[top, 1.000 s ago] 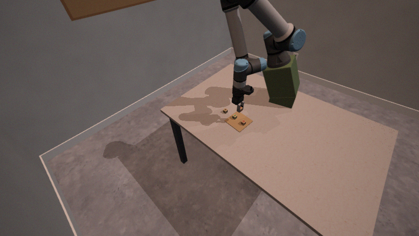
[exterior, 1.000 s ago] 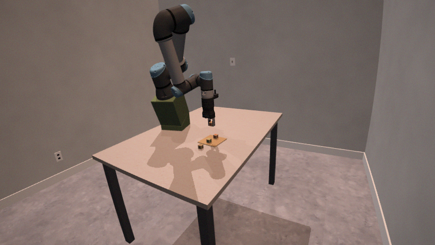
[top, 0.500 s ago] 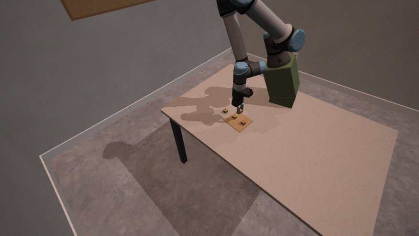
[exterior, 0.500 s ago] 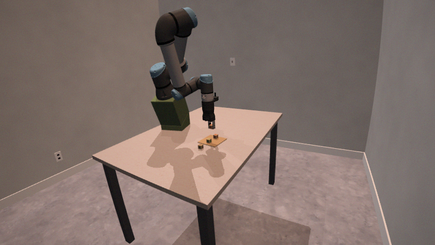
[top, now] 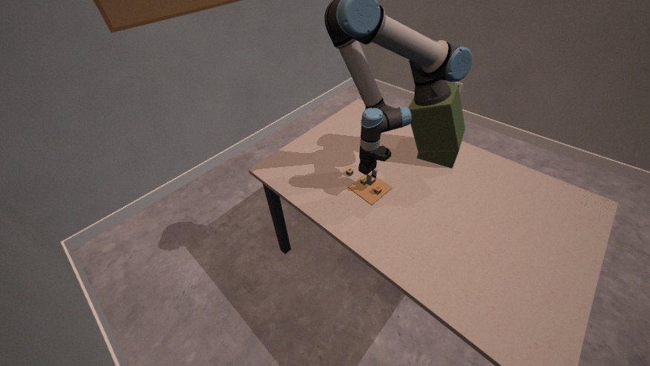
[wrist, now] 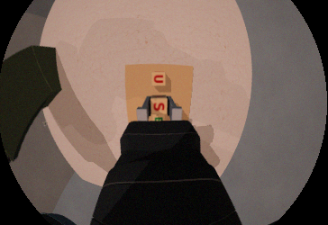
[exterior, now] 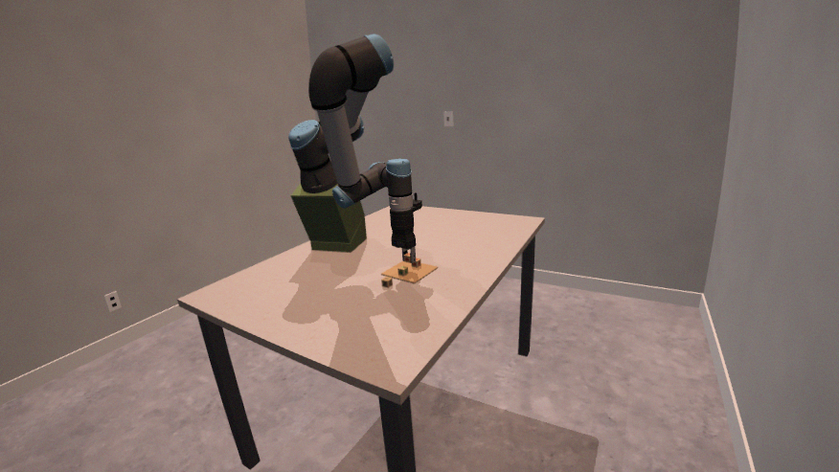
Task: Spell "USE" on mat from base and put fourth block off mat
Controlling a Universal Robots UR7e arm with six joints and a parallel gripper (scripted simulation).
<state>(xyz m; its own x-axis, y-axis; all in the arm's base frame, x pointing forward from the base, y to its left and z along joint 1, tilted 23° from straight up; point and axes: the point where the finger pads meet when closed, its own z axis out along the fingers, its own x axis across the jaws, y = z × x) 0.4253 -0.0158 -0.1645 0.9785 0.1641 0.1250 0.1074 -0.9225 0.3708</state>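
Right now the mat is 50 mm below my hand.
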